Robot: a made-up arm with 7 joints. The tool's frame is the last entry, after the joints.
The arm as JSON. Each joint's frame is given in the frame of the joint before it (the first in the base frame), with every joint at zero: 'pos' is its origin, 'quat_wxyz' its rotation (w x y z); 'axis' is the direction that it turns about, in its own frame. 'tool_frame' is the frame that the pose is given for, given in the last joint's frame.
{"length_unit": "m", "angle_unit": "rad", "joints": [
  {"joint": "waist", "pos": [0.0, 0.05, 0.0], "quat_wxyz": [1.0, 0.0, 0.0, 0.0], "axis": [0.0, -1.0, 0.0]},
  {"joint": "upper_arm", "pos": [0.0, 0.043, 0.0], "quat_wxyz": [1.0, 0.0, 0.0, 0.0], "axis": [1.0, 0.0, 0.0]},
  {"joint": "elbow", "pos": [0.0, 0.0, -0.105], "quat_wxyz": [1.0, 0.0, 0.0, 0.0], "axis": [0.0, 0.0, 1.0]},
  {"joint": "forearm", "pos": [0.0, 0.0, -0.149], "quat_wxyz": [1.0, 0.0, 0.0, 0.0], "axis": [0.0, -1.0, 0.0]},
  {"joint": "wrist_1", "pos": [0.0, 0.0, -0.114], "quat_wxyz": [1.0, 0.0, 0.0, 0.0], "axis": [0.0, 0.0, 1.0]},
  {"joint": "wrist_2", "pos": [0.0, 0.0, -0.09], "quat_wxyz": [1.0, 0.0, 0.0, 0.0], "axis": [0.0, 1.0, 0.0]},
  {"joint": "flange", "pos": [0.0, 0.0, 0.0], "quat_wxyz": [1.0, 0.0, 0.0, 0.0], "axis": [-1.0, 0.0, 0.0]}
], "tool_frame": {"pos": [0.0, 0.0, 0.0], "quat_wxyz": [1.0, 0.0, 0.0, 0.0]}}
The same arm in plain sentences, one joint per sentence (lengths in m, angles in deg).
The arm has seven revolute joints in a row. What follows holds with every joint at zero, and every direction is one of the base frame's. The first joint lies 0.05 m along +y from the base frame's origin and rotates about -y. The second joint lies 0.043 m along +y from the first joint and rotates about +x. The third joint lies 0.105 m along -z from the second joint and rotates about +z. The fourth joint lies 0.149 m along -z from the third joint and rotates about -y. The fifth joint lies 0.114 m along -z from the fourth joint and rotates about +z. The sixth joint lies 0.09 m along -z from the fifth joint and rotates about +y. The seventh joint lies at the same point as the sixth joint and rotates about -x. The tool frame, which is the frame that the pose is given for, lies at the same point as the seventh joint; its axes are parallel to the base frame's.
